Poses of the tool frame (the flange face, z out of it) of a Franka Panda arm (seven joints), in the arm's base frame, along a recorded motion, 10 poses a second.
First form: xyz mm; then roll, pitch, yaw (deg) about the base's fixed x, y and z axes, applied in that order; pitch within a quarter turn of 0, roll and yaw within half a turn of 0.
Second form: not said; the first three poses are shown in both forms.
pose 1, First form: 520.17 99.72 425.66 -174.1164 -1.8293 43.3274
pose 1, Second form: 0.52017 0.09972 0.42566 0.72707 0.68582 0.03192 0.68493 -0.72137 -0.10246
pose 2, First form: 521.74 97.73 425.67 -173.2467 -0.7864 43.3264
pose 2, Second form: 0.52174 0.09773 0.42567 0.72739 0.68609 0.01372 0.68257 -0.72130 -0.11758
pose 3, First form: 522.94 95.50 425.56 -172.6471 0.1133 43.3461
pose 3, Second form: 0.52294 0.09550 0.42556 0.72722 0.68640 -0.00198 0.68058 -0.72141 -0.12798
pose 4, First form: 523.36 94.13 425.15 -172.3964 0.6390 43.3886
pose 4, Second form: 0.52336 0.09413 0.42515 0.72667 0.68690 -0.01115 0.67983 -0.72134 -0.13231
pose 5, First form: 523.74 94.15 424.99 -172.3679 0.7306 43.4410
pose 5, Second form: 0.52374 0.09415 0.42499 0.72602 0.68755 -0.01275 0.68029 -0.72082 -0.13280
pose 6, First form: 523.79 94.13 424.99 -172.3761 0.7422 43.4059
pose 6, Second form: 0.52379 0.09413 0.42499 0.72644 0.68710 -0.01295 0.67984 -0.72126 -0.13266
